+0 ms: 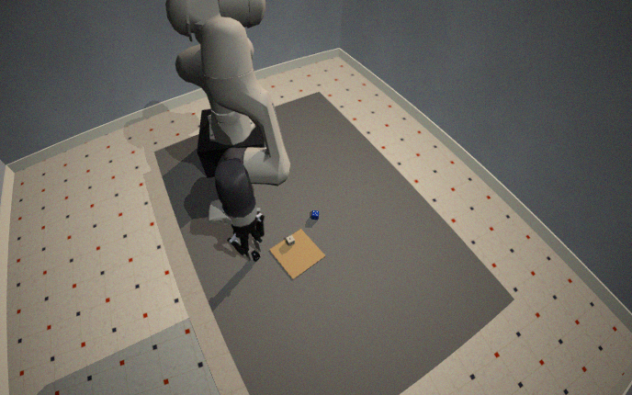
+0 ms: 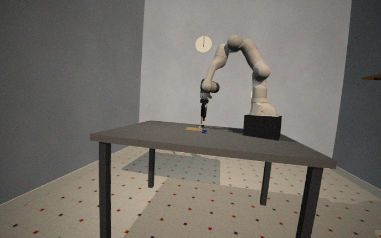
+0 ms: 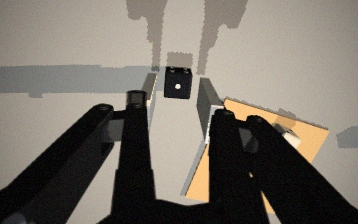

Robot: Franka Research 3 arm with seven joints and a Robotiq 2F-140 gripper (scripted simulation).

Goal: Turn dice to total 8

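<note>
My hand is 50 mm above the black die. The rest, counted from my hand: blue die (260 mm to the left, 70 mm behind, 50 mm below); white die (130 mm to the left, 50 mm below, 10 mm behind); tan mat (140 mm to the left, 60 mm below, 40 mm ahead).
</note>
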